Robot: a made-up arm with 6 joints.
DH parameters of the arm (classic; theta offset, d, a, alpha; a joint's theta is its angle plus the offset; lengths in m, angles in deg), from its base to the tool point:
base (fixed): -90 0.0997 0 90
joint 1: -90 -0.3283 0.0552 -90
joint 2: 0 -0.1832 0.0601 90
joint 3: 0 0.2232 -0.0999 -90
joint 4: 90 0.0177 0.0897 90
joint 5: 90 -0.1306 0.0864 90
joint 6: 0 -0.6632 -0.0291 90
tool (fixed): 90 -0.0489 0 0
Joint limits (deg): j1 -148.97..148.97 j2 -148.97..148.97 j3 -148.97..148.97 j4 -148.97..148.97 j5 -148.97..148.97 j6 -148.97..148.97
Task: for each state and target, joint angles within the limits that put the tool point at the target. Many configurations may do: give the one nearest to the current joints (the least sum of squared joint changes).
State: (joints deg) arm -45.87 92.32 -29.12 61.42 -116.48 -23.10
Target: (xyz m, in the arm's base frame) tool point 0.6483 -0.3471 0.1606
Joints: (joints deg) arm -35.84 65.31 -38.70 1.30 -138.42 -23.49
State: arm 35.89 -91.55 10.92 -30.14 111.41 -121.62
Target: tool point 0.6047 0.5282 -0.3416
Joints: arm 13.65 -79.27 -28.62 -20.58 140.07 -118.94
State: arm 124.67 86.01 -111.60 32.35 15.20 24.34
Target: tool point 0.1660 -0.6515 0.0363
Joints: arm 105.60 118.21 -137.76 78.99 29.69 19.46
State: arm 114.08 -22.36 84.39 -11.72 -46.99 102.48
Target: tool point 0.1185 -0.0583 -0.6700
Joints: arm 143.23 -17.69 89.20 -17.91 -57.07 101.82
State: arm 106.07 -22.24 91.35 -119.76 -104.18 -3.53
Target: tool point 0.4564 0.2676 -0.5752
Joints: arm 112.45 -34.41 122.36 -121.65 -86.21 -3.75
